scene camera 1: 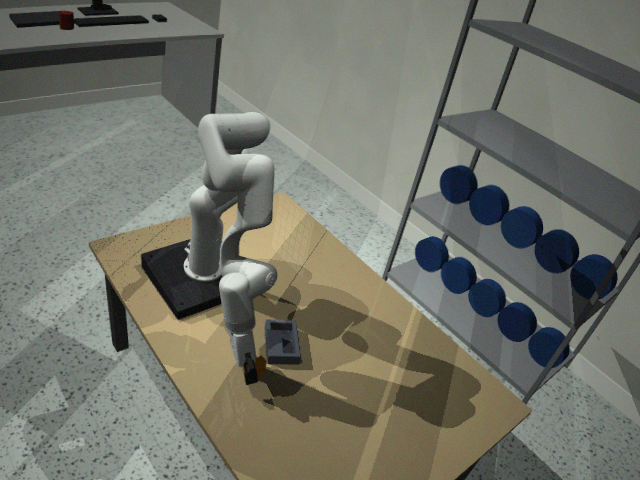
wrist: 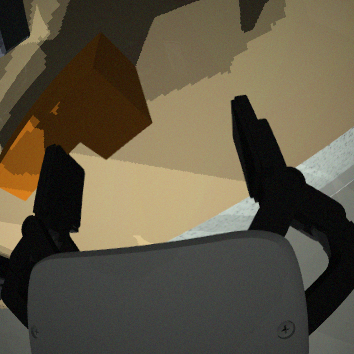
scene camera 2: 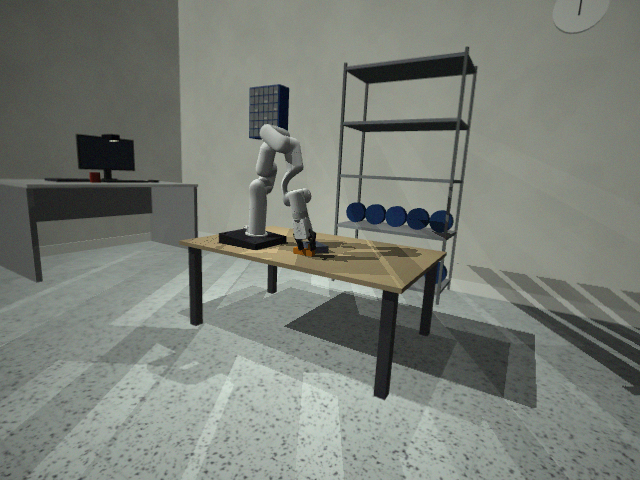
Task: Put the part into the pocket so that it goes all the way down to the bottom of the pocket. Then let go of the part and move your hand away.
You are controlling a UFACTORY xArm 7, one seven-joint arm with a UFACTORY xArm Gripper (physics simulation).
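Pixels of known places: gripper, between the fingertips: (scene camera 1: 247, 370) (wrist: 144, 135) (scene camera 2: 307, 250); arm's base, origin of its link: (scene camera 1: 203, 267) (scene camera 2: 256, 234).
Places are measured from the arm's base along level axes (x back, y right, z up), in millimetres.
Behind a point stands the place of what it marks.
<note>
The orange part (scene camera 1: 260, 366) @(x -404, y 133, z 3 mm) (scene camera 2: 299, 251) @(x -330, y 132, z -32 mm) (wrist: 102, 110) @(x -396, y 126, z 13 mm) is an angular block with a notch in one side. It lies on the table beside the pocket block, outside the pocket, mostly in shadow. The grey-blue block with the pocket (scene camera 1: 283, 360) @(x -413, y 48, z -29 mm) (scene camera 2: 323, 249) @(x -423, y 36, z -28 mm) stands on the table; a dark corner of it (wrist: 14, 22) @(x -392, y 72, z -29 mm) shows at the top left of the wrist view. My gripper (scene camera 1: 250, 375) @(x -385, y 161, z -12 mm) (wrist: 144, 135) @(x -385, y 161, z -12 mm) is open and empty, low over the table by the part. In the wrist view the part is ahead and to the left, and the left finger hides a bit of its edge.
The wooden table (scene camera 1: 320, 439) @(x -645, y 148, z -47 mm) (scene camera 2: 361, 271) @(x -688, y 273, z -47 mm) carries the arm's black base plate (scene camera 1: 178, 307) @(x -86, y 161, z -12 mm) (scene camera 2: 232, 240) @(x 61, y 144, z -19 mm). The table's edge crosses the wrist view at the right. A shelf rack (scene camera 1: 445, 103) (scene camera 2: 341, 155) with blue discs stands behind the table, and a desk (scene camera 1: 191, 77) (scene camera 2: 168, 211) stands farther back.
</note>
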